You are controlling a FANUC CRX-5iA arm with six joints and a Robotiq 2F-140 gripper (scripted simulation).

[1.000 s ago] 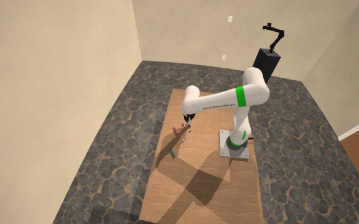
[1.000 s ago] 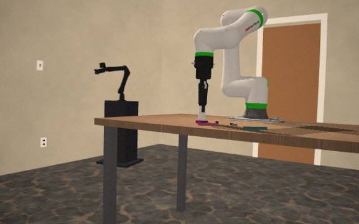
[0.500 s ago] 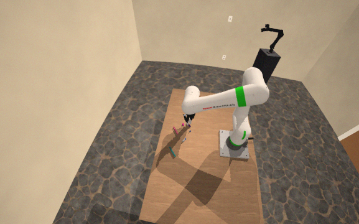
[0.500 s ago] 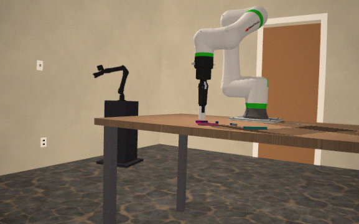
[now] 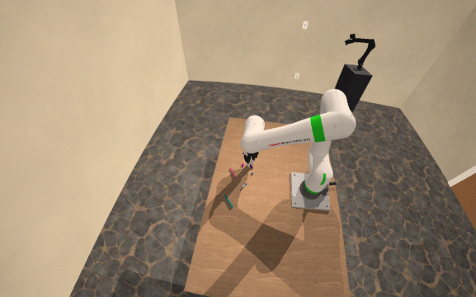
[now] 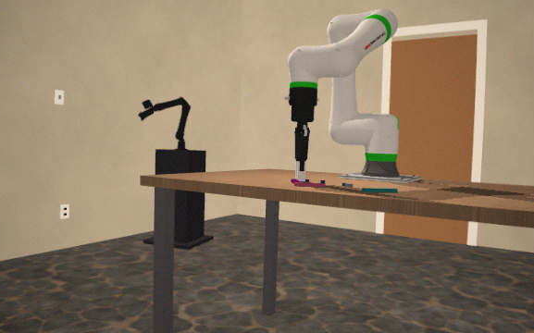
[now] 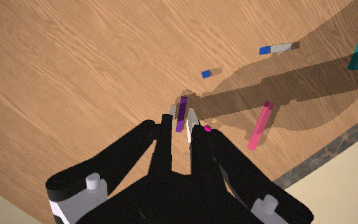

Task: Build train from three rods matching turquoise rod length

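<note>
The purple rod lies 30 mm below my hand. Also, from my hand: grey rod: 60 mm ahead, 170 mm to the left, 30 mm below; pink rod: 130 mm ahead, 60 mm to the left, 30 mm below; magenta rod: 50 mm ahead, 30 mm below.
</note>
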